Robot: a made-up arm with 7 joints.
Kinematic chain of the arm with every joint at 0, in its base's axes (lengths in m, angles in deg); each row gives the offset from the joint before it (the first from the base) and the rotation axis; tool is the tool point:
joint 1: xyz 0 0 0.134 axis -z
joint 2: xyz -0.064 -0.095 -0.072 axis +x
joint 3: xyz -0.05 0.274 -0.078 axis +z
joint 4: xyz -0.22 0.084 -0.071 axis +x
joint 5: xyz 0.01 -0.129 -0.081 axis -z
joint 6: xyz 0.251 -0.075 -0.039 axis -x
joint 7: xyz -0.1 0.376 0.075 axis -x
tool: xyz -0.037 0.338 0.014
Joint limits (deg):
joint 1: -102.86..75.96
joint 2: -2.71..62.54
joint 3: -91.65..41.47
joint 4: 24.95..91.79
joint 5: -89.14..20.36
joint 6: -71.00..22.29
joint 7: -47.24..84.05
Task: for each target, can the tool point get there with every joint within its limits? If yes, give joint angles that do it. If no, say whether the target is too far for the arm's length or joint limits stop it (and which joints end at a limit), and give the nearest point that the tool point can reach.
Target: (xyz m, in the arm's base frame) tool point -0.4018 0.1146 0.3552
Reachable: yes | joints 36.95 24.30 -8.19 46.94 -38.18 -47.25 -27.54
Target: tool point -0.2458 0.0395 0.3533
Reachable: yes | joints 60.87 15.18 29.58 44.77 -22.89 -56.45 -9.76
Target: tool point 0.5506 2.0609 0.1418
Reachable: no: too far | nearest point 0.2971 1.1122 0.1069 | short by 0.983 m
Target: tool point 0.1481 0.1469 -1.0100
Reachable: no: joint limits stop it (at a limit: joint 2, joint 3, joint 4, joint 5, joint 6, joint 7) | nearest point 0.1986 0.1970 -0.5572 | short by 0.458 m
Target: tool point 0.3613 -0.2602 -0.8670
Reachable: no: joint limits stop it (at a limit: joint 1, joint 2, joint 4, joint 5, joint 6) | nearest point 0.3209 -0.1707 -0.5524 | short by 0.330 m
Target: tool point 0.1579 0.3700 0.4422
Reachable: yes | joints 57.58 15.17 -53.04 69.39 -18.74 -43.25 48.98
